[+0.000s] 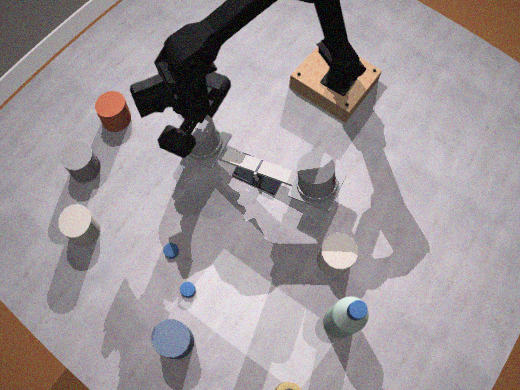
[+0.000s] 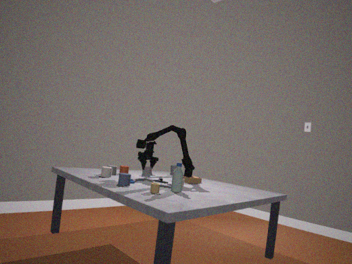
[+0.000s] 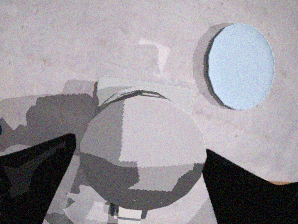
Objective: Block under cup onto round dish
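The grey block is 3 cm below my gripper tip. Also, from my gripper tip: balance beam (14 cm to the left, 3 cm below, 2 cm behind); orange cylinder (21 cm to the right, 4 cm ahead, 3 cm below); round light-blue dish (10 cm behind, 9 cm to the right, 7 cm below).
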